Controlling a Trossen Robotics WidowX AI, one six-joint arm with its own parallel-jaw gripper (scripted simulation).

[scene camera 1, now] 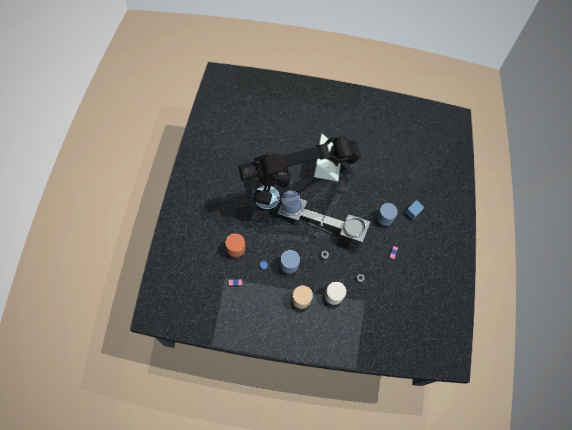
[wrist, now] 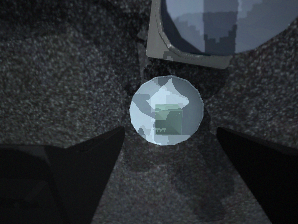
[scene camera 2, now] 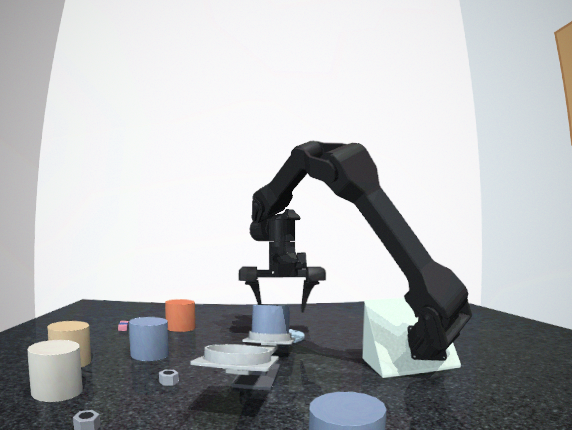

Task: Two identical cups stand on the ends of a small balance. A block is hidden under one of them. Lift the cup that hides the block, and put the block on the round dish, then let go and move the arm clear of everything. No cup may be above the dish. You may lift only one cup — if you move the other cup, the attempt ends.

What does my gripper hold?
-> Nothing.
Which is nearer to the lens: the tan cup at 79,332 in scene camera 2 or the cream cup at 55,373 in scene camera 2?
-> The cream cup.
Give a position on a round dish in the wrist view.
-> At 169,89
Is my gripper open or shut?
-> Open.
